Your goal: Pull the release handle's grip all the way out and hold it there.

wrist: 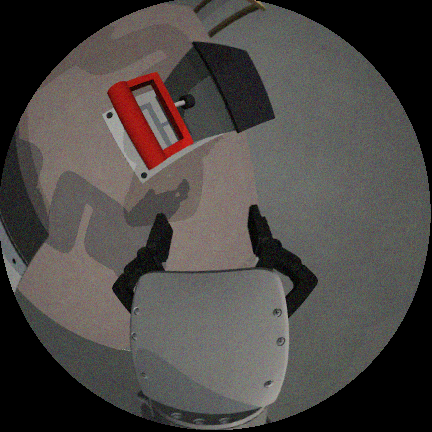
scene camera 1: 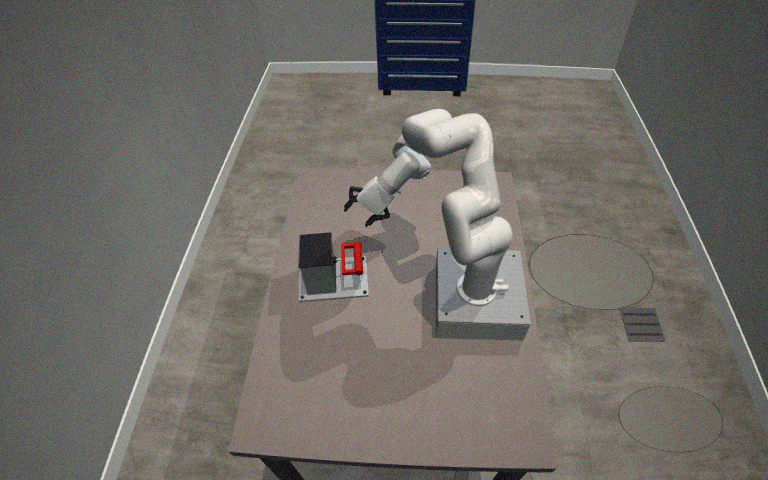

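Observation:
The release handle is a red rectangular frame with a thick round grip (scene camera 1: pixel 357 258) (wrist: pixel 136 125) on its side away from the housing. A short pale rod with a black collar (wrist: pixel 188 101) joins the frame to the dark box-shaped housing (scene camera 1: pixel 317 266) (wrist: pixel 235 85). Both sit over a light base plate (scene camera 1: pixel 334 296) (wrist: pixel 120 145) on the table. My gripper (scene camera 1: pixel 357 216) (wrist: pixel 206 218) is open and empty. It is behind and above the handle in the scene view, apart from it. In the wrist view the handle lies ahead and to the left of the fingers.
The table (scene camera 1: pixel 396 418) (wrist: pixel 215 200) carries the arm's grey base block (scene camera 1: pixel 481 330) to the right of the handle. Shadows of the arm fall across the table. A blue drawer cabinet (scene camera 1: pixel 424 50) stands on the floor at the back, beyond the table.

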